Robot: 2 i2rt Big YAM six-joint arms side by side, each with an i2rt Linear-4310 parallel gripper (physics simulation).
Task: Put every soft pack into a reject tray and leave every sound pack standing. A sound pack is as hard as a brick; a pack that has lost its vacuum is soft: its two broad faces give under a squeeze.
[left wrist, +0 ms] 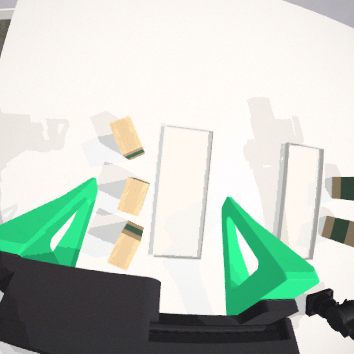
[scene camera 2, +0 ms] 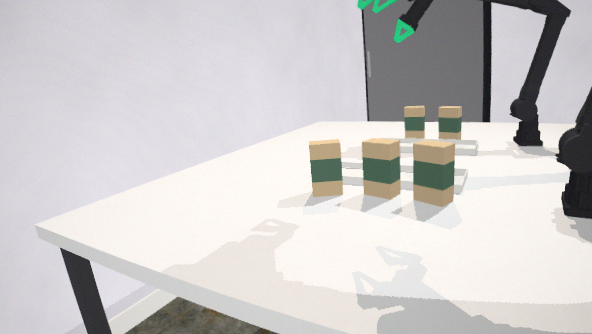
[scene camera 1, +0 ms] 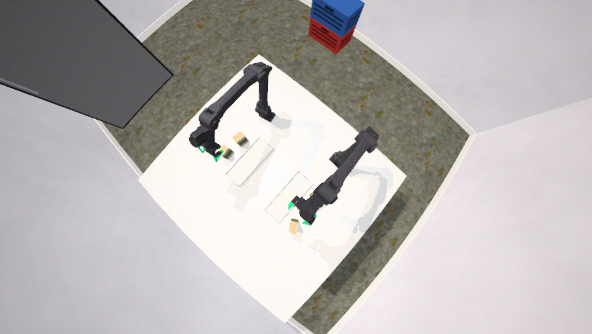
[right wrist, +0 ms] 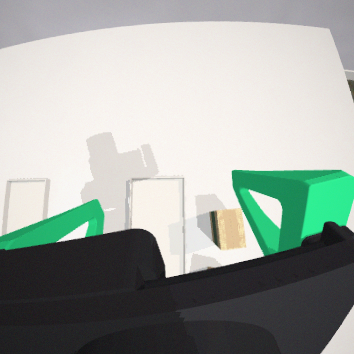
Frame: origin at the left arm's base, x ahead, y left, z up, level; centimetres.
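Where they show: left gripper, fingertip midpoint: point(left wrist: 161, 192) point(scene camera 2: 367, 10) point(scene camera 1: 295, 215); right gripper, fingertip midpoint: point(scene camera 2: 395, 41) point(scene camera 1: 210, 157) point(right wrist: 165, 192); left arm's base, origin of the base link: point(scene camera 2: 584, 208) point(scene camera 1: 337, 160); right arm's base, origin of the base link: point(left wrist: 317, 300) point(scene camera 2: 527, 142) point(scene camera 1: 267, 115).
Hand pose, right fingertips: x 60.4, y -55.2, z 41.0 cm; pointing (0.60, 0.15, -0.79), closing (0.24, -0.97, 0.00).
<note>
Each offset is from my right fingertips to the top centre of the thing. Level surfaces: height alone.
Three tan packs with green bands point(scene camera 2: 326, 169) point(scene camera 2: 381, 169) point(scene camera 2: 433, 172) stand beside the near tray {dx -13.3, dy +46.9, dz -38.8 cm} point(scene camera 2: 465, 181) point(left wrist: 206, 195) point(scene camera 1: 282, 191). Two more packs {dx -4.0, dy -9.1, dz -33.0 cm} point(scene camera 2: 414, 122) {dx -18.7, dy -8.0, dz -33.0 cm} point(scene camera 2: 450, 123) stand beside the far tray {dx -11.3, dy +5.9, dz -38.8 cm} point(scene camera 2: 470, 147) point(left wrist: 283, 190) point(scene camera 1: 242, 156). All five are upright and apart; which are soft cannot be seen. Both trays are empty. My left gripper point(scene camera 1: 300, 212) point(left wrist: 161, 192) is open, high over the row of three. My right gripper point(scene camera 1: 209, 152) point(right wrist: 165, 192) is open, above and beside the pair; one pack {dx -4.0, dy -9.1, dz -27.0 cm} point(right wrist: 230, 229) shows low in its wrist view.
The white table {dz -41.1 cm} point(scene camera 1: 200, 195) point(scene camera 2: 175, 215) carries both arms. A dark door panel point(scene camera 1: 75, 55) point(scene camera 2: 425, 65) stands beyond the far side. Blue and red crates point(scene camera 1: 335, 25) stand on the floor past the table edge. Green fingertips show at the top of scene camera 2, well above the packs.
</note>
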